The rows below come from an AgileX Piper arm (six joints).
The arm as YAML. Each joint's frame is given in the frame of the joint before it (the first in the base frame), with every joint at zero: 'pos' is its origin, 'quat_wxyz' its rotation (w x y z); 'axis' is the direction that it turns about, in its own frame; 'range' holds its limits. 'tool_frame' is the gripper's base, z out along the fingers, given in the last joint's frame.
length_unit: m
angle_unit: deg
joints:
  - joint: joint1
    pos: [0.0, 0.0, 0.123]
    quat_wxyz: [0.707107, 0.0, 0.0, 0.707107]
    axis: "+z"
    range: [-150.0, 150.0]
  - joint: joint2
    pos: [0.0, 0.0, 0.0]
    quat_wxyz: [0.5, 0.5, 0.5, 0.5]
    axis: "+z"
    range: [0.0, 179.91]
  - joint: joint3
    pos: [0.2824, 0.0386, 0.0]
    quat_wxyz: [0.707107, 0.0, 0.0, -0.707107]
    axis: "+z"
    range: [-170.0, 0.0]
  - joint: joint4
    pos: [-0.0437, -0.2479, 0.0]
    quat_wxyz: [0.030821, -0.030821, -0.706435, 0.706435]
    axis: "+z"
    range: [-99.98, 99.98]
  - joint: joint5
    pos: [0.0, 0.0, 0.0]
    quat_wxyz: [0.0, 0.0, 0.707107, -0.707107]
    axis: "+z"
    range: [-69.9, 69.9]
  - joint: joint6
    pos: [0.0, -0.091, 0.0]
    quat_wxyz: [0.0, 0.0, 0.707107, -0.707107]
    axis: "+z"
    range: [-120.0, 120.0]
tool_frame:
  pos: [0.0, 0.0, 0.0]
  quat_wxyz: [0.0, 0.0, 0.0, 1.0]
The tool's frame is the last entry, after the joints.
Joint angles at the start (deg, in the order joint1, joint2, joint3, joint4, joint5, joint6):
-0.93, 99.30, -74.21, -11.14, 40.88, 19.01
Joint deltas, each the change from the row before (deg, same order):
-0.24, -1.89, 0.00, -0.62, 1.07, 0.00
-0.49, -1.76, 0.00, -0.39, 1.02, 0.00
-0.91, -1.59, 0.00, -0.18, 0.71, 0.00
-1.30, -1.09, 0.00, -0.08, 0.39, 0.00
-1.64, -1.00, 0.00, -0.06, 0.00, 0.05
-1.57, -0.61, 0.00, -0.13, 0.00, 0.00
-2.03, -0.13, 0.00, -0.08, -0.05, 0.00
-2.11, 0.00, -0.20, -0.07, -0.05, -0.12
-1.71, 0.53, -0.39, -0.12, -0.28, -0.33
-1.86, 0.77, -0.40, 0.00, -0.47, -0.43
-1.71, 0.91, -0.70, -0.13, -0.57, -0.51
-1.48, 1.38, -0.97, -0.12, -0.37, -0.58
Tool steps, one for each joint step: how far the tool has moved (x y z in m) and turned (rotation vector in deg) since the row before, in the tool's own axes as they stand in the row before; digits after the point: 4 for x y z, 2 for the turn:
-0.0012, -0.0039, -0.0125, 0.52, -0.96, -0.01
-0.0011, -0.0052, -0.0114, 0.53, -0.82, 0.37
-0.0015, -0.0073, -0.0099, 0.56, -0.89, 0.87
-0.0016, -0.0090, -0.0063, 0.71, -0.67, 1.19
-0.0023, -0.0107, -0.0054, 0.79, -0.94, 1.51
-0.0019, -0.0100, -0.0029, 0.88, -0.58, 1.28
-0.0018, -0.0122, 0.0006, 1.19, -0.14, 1.61
-0.0026, -0.0126, 0.0009, 1.23, -0.20, 1.57
-0.0029, -0.0097, 0.0035, 1.01, -0.10, 0.95
-0.0029, -0.0103, 0.0053, 1.00, -0.02, 1.02
-0.0041, -0.0095, 0.0052, 0.95, -0.30, 0.74
-0.0041, -0.0079, 0.0074, 0.90, 0.09, 0.46

